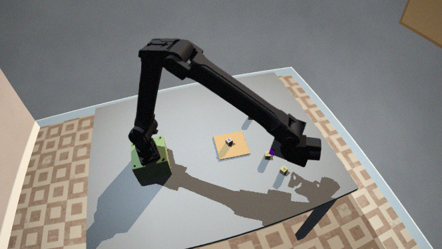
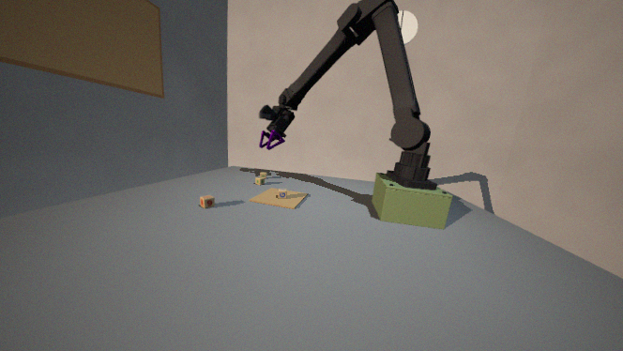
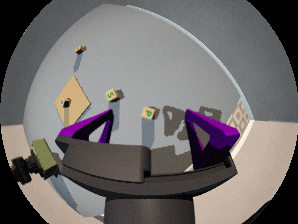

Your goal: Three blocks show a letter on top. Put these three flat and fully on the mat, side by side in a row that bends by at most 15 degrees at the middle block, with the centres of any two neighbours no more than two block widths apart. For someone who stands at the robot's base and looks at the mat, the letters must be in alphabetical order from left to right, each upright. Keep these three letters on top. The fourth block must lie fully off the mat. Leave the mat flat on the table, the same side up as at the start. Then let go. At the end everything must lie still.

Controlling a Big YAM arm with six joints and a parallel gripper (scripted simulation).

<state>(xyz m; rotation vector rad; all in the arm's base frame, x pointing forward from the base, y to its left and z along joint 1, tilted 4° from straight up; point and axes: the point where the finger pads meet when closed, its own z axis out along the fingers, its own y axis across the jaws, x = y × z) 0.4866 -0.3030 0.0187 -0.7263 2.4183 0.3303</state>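
Right now the tan mat is 12 cm behind my hand, 24 cm to the left of it and 14 cm below it. From my hand the other things lie so: block 1 cm to the left, 13 cm below.
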